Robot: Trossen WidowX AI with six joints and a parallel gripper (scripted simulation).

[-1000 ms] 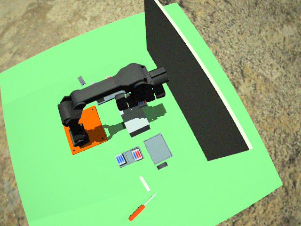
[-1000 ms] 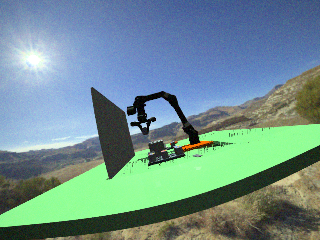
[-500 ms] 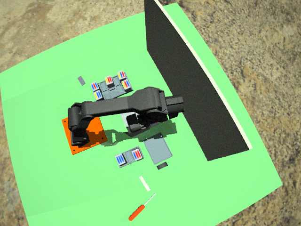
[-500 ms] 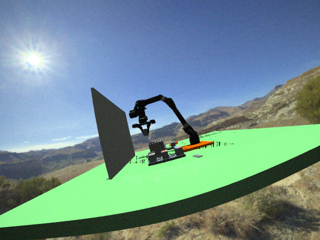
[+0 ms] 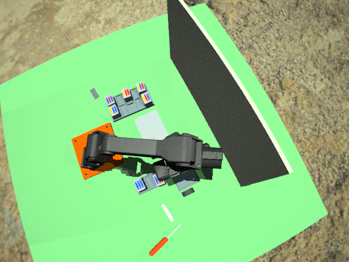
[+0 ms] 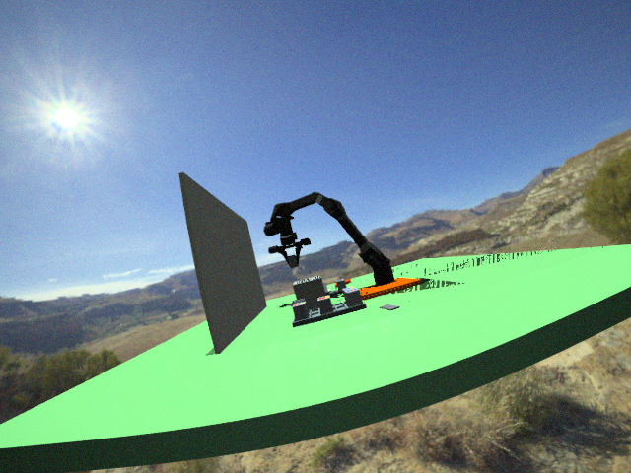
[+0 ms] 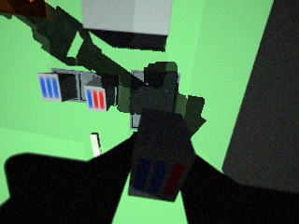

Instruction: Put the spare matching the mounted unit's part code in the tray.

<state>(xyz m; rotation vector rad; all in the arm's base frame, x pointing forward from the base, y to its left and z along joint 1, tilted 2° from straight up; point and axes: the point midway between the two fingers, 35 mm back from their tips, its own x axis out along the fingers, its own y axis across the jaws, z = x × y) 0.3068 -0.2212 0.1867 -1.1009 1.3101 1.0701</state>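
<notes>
My gripper tip is 16 cm above the grey tray. Round my gripper tip: pale mounted unit: 19 cm to the left, 12 cm below, 2 cm behind; then white bar: 16 cm below, 14 cm behind, 11 cm to the right; then black puck: 14 cm below, 8 cm to the right, 2 cm behind.
</notes>
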